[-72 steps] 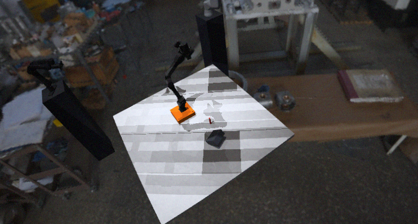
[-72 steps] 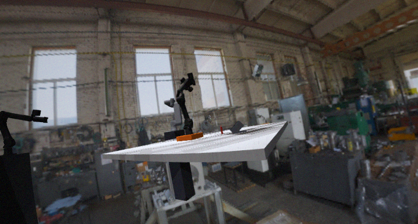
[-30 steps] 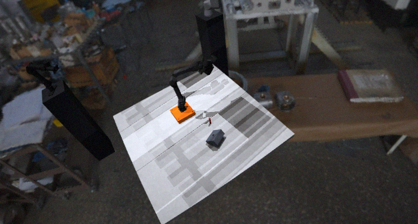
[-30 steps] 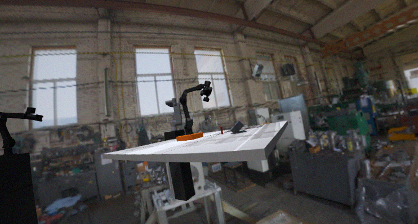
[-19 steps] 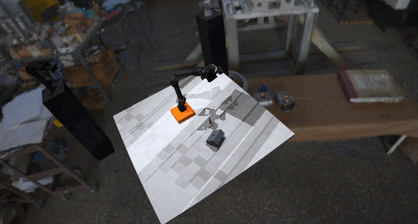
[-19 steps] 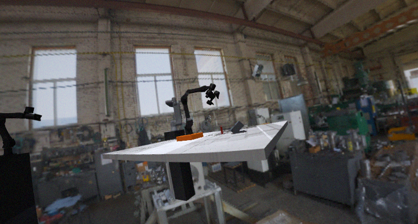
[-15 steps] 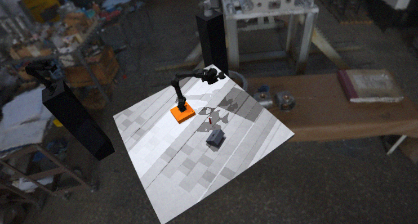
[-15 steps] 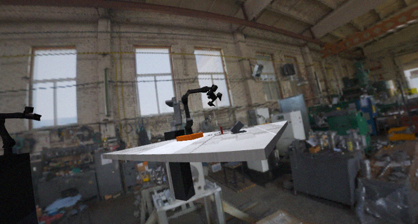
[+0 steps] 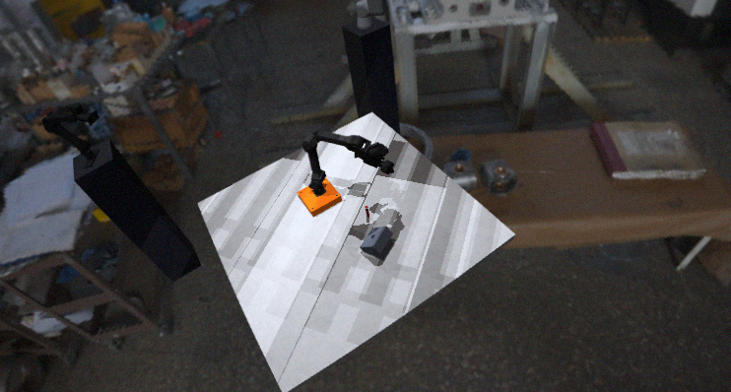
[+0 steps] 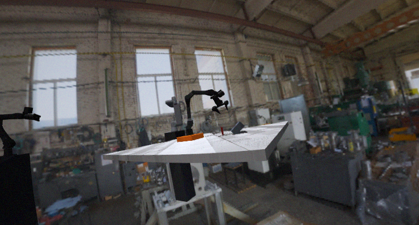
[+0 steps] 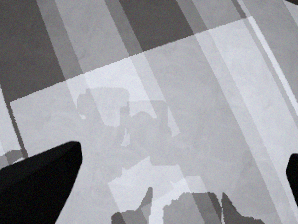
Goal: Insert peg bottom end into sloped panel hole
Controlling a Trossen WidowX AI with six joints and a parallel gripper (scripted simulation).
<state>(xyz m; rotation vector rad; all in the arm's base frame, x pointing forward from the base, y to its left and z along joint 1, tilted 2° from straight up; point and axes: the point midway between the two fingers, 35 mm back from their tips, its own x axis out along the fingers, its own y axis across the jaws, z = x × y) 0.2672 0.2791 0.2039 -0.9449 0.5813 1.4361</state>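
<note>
Right now the red square peg is 30 mm ahead of my gripper tip, 170 mm to the right of it and 160 mm below it. The rest, counted from my gripper tip: grey sloped panel 210 mm ahead, 240 mm to the right, 180 mm below.
</note>
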